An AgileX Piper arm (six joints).
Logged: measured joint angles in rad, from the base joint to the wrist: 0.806, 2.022, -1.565, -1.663, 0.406, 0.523; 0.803, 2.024, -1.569, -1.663, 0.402, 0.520; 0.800, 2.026, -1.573, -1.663, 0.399, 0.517; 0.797, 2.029, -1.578, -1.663, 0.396, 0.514; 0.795, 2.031, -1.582, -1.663, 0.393, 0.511; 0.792, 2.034, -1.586, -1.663, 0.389, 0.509; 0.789, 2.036, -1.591, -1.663, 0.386, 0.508; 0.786, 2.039, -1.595, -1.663, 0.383, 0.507; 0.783, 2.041, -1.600, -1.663, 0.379, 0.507; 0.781, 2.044, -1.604, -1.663, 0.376, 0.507; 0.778, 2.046, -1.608, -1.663, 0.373, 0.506; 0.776, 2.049, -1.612, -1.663, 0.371, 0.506; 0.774, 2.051, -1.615, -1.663, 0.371, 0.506; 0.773, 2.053, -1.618, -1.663, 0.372, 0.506; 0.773, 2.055, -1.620, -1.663, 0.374, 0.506; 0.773, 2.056, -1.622, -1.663, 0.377, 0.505; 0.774, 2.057, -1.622, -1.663, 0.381, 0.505; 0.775, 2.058, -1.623, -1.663, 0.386, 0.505
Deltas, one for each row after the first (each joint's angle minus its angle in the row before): -0.003, 0.002, -0.004, 0.000, -0.004, -0.003; -0.003, 0.002, -0.004, 0.000, -0.003, -0.003; -0.003, 0.003, -0.005, 0.000, -0.003, -0.003; -0.002, 0.002, -0.004, 0.000, -0.003, -0.003; -0.003, 0.003, -0.004, 0.000, -0.004, -0.002; -0.003, 0.002, -0.005, 0.000, -0.003, -0.001; -0.003, 0.003, -0.004, 0.000, -0.003, -0.001; -0.003, 0.002, -0.005, 0.000, -0.004, 0.000; -0.002, 0.003, -0.004, 0.000, -0.003, 0.000; -0.003, 0.002, -0.004, 0.000, -0.003, -0.001; -0.002, 0.003, -0.004, 0.000, -0.002, 0.000; -0.002, 0.002, -0.003, 0.000, 0.000, 0.000; -0.001, 0.002, -0.003, 0.000, 0.001, 0.000; 0.000, 0.002, -0.002, 0.000, 0.002, 0.000; 0.000, 0.001, -0.002, 0.000, 0.003, -0.001; 0.001, 0.001, 0.000, 0.000, 0.004, 0.000; 0.001, 0.001, -0.001, 0.000, 0.005, 0.000
